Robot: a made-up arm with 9 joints. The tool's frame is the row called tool.
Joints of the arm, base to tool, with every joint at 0 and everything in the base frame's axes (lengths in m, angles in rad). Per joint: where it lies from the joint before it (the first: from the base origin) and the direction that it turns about. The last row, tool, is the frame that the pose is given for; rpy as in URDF.
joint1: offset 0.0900 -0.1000 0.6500 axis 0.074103 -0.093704 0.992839
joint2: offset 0.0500 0.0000 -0.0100 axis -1 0 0
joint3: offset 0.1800 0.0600 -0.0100 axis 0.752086 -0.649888 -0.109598
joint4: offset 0.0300 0.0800 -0.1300 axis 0 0 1
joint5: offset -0.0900 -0.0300 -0.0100 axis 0 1 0
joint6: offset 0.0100 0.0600 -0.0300 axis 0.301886 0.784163 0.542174
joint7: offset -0.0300 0.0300 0.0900 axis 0 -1 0
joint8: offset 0.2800 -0.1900 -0.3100 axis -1 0 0
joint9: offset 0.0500 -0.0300 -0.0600 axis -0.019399 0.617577 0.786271
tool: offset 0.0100 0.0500 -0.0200 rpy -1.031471 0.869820 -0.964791
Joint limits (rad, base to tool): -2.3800..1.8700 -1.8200..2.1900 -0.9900..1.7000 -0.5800..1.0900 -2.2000..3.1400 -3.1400..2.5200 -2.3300..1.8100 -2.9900..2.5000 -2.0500..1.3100
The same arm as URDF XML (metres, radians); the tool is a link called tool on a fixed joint. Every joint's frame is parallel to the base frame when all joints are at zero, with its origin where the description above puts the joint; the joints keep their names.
<robot name="arm">
  <link name="base"/>
  <link name="link1"/>
  <link name="link2"/>
  <link name="link3"/>
  <link name="link4"/>
  <link name="link5"/>
  <link name="link6"/>
  <link name="link7"/>
  <link name="link8"/>
  <link name="link9"/>
  <link name="tool"/>
  <joint name="joint1" type="revolute">
    <parent link="base"/>
    <child link="link1"/>
    <origin xyz="0.09 -0.1 0.65" rpy="0 0 0"/>
    <axis xyz="0.074103 -0.093704 0.992839"/>
    <limit lower="-2.38" upper="1.87"/>
  </joint>
  <joint name="joint2" type="revolute">
    <parent link="link1"/>
    <child link="link2"/>
    <origin xyz="0.05 0 -0.01" rpy="0 0 0"/>
    <axis xyz="-1 0 0"/>
    <limit lower="-1.82" upper="2.19"/>
  </joint>
  <joint name="joint3" type="revolute">
    <parent link="link2"/>
    <child link="link3"/>
    <origin xyz="0.18 0.06 -0.01" rpy="0 0 0"/>
    <axis xyz="0.752086 -0.649888 -0.109598"/>
    <limit lower="-0.99" upper="1.7"/>
  </joint>
  <joint name="joint4" type="revolute">
    <parent link="link3"/>
    <child link="link4"/>
    <origin xyz="0.03 0.08 -0.13" rpy="0 0 0"/>
    <axis xyz="0 0 1"/>
    <limit lower="-0.58" upper="1.09"/>
  </joint>
  <joint name="joint5" type="revolute">
    <parent link="link4"/>
    <child link="link5"/>
    <origin xyz="-0.09 -0.03 -0.01" rpy="0 0 0"/>
    <axis xyz="0 1 0"/>
    <limit lower="-2.2" upper="3.14"/>
  </joint>
  <joint name="joint6" type="revolute">
    <parent link="link5"/>
    <child link="link6"/>
    <origin xyz="0.01 0.06 -0.03" rpy="0 0 0"/>
    <axis xyz="0.301886 0.784163 0.542174"/>
    <limit lower="-3.14" upper="2.52"/>
  </joint>
  <joint name="joint7" type="revolute">
    <parent link="link6"/>
    <child link="link7"/>
    <origin xyz="-0.03 0.03 0.09" rpy="0 0 0"/>
    <axis xyz="0 -1 0"/>
    <limit lower="-2.33" upper="1.81"/>
  </joint>
  <joint name="joint8" type="revolute">
    <parent link="link7"/>
    <child link="link8"/>
    <origin xyz="0.28 -0.19 -0.31" rpy="0 0 0"/>
    <axis xyz="-1 0 0"/>
    <limit lower="-2.99" upper="2.5"/>
  </joint>
  <joint name="joint9" type="revolute">
    <parent link="link8"/>
    <child link="link9"/>
    <origin xyz="0.05 -0.03 -0.06" rpy="0 0 0"/>
    <axis xyz="-0.019399 0.617577 0.786271"/>
    <limit lower="-2.05" upper="1.31"/>
  </joint>
  <joint name="tool_joint" type="fixed">
    <parent link="link9"/>
    <child link="tool"/>
    <origin xyz="0.01 0.05 -0.02" rpy="-1.0315 0.8698 -0.9648"/>
  </joint>
</robot>

